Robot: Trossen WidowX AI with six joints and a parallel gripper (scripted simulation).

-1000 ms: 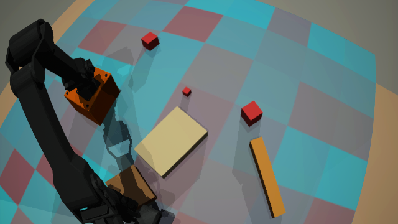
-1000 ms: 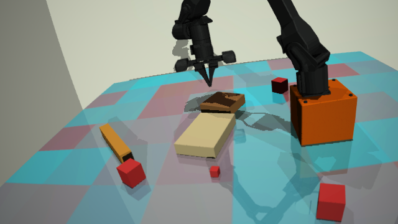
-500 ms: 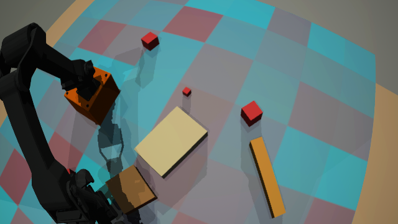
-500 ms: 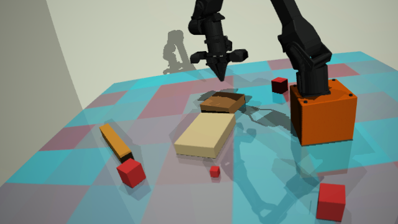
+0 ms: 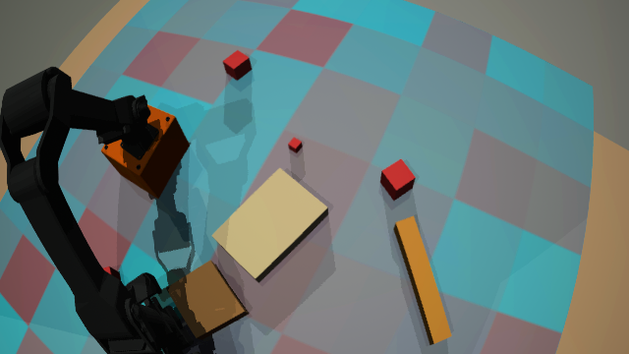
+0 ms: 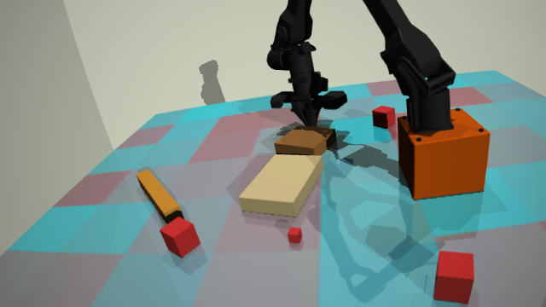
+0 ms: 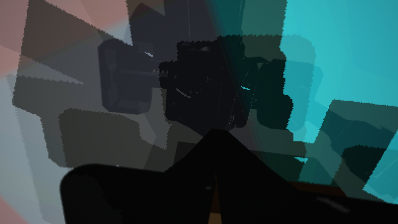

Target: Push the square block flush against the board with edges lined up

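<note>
Now: the brown square block 1 cm ahead of my gripper tip, 8 cm to the left of it and 1 cm above it. Round my gripper tip: board: 3 cm ahead, 25 cm to the left, 1 cm above; long orange bar: 29 cm ahead, 28 cm to the left, 1 cm above.
</note>
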